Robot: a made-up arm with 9 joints. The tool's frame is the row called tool.
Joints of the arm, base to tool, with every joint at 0 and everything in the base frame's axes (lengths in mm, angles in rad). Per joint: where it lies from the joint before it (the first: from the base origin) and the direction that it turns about. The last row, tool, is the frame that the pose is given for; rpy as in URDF.
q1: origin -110 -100 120 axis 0 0 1
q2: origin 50 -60 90 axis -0.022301 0.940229 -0.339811
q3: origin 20 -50 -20 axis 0.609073 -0.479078 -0.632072
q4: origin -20 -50 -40 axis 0.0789 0.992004 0.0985
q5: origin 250 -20 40 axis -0.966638 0.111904 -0.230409
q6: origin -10 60 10 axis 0 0 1
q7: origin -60 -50 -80 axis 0 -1 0
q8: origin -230 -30 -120 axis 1 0 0
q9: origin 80 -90 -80 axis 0.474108 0.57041 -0.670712
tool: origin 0 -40 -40 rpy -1.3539 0.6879 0.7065
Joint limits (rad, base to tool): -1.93..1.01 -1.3..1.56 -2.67..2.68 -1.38..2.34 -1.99..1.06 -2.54..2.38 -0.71..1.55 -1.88..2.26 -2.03..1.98
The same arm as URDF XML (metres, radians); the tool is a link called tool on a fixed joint. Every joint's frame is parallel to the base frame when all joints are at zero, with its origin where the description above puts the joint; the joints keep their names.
<robot name="arm">
  <link name="base_link"/>
  <link name="link1"/>
  <link name="link2"/>
  <link name="link3"/>
  <link name="link4"/>
  <link name="link5"/>
  <link name="link6"/>
  <link name="link7"/>
  <link name="link8"/>
  <link name="link9"/>
  <link name="tool"/>
  <joint name="q1" type="revolute">
    <parent link="base_link"/>
    <child link="link1"/>
    <origin xyz="-0.11 -0.1 0.12"/>
    <axis xyz="0 0 1"/>
    <limit lower="-1.93" upper="1.01"/>
  </joint>
  <joint name="q2" type="revolute">
    <parent link="link1"/>
    <child link="link2"/>
    <origin xyz="0.05 -0.06 0.09"/>
    <axis xyz="-0.022301 0.940229 -0.339811"/>
    <limit lower="-1.3" upper="1.56"/>
  </joint>
  <joint name="q3" type="revolute">
    <parent link="link2"/>
    <child link="link3"/>
    <origin xyz="0.02 -0.05 -0.02"/>
    <axis xyz="0.609073 -0.479078 -0.632072"/>
    <limit lower="-2.67" upper="2.68"/>
  </joint>
  <joint name="q4" type="revolute">
    <parent link="link3"/>
    <child link="link4"/>
    <origin xyz="-0.02 -0.05 -0.04"/>
    <axis xyz="0.0789 0.992004 0.0985"/>
    <limit lower="-1.38" upper="2.34"/>
  </joint>
  <joint name="q5" type="revolute">
    <parent link="link4"/>
    <child link="link5"/>
    <origin xyz="0.25 -0.02 0.04"/>
    <axis xyz="-0.966638 0.111904 -0.230409"/>
    <limit lower="-1.99" upper="1.06"/>
  </joint>
  <joint name="q6" type="revolute">
    <parent link="link5"/>
    <child link="link6"/>
    <origin xyz="-0.01 0.06 0.01"/>
    <axis xyz="0 0 1"/>
    <limit lower="-2.54" upper="2.38"/>
  </joint>
  <joint name="q7" type="revolute">
    <parent link="link6"/>
    <child link="link7"/>
    <origin xyz="-0.06 -0.05 -0.08"/>
    <axis xyz="0 -1 0"/>
    <limit lower="-0.71" upper="1.55"/>
  </joint>
  <joint name="q8" type="revolute">
    <parent link="link7"/>
    <child link="link8"/>
    <origin xyz="-0.23 -0.03 -0.12"/>
    <axis xyz="1 0 0"/>
    <limit lower="-1.88" upper="2.26"/>
  </joint>
  <joint name="q9" type="revolute">
    <parent link="link8"/>
    <child link="link9"/>
    <origin xyz="0.08 -0.09 -0.08"/>
    <axis xyz="0.474108 0.57041 -0.670712"/>
    <limit lower="-2.03" upper="1.98"/>
  </joint>
  <joint name="tool_fixed" type="fixed">
    <parent link="link9"/>
    <child link="tool"/>
    <origin xyz="0 -0.04 -0.04" rpy="-1.3539 0.6879 0.7065"/>
  </joint>
</robot>

